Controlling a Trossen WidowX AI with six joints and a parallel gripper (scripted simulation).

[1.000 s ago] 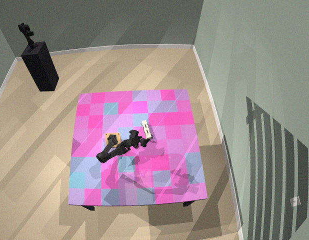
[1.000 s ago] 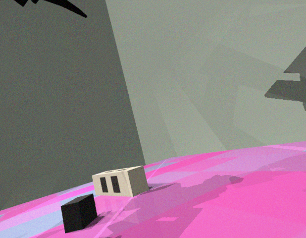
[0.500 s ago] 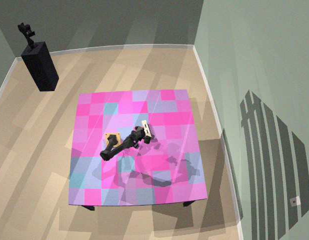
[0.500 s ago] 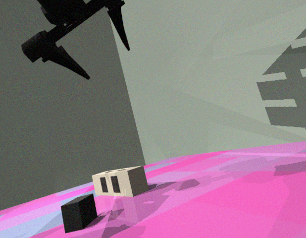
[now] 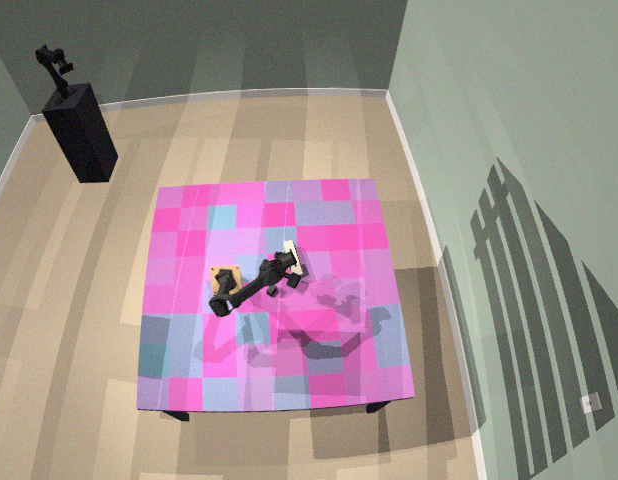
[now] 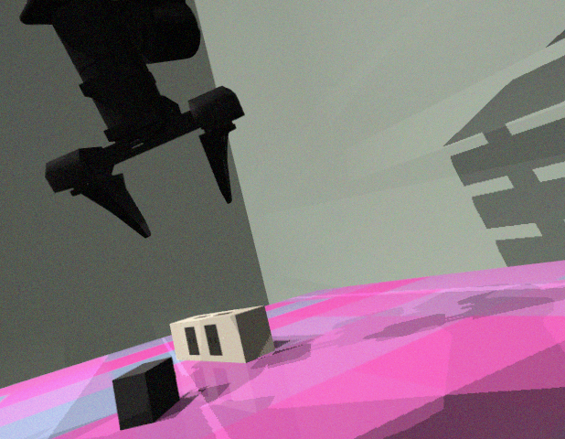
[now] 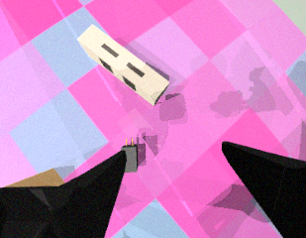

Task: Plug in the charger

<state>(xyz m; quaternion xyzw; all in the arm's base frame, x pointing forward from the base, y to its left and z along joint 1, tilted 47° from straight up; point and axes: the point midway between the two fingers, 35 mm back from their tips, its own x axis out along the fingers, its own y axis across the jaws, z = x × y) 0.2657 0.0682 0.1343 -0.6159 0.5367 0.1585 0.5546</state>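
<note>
My gripper tip is 15 cm above the two-prong charger, 6 cm past it and 2 cm to the right of it.
</note>
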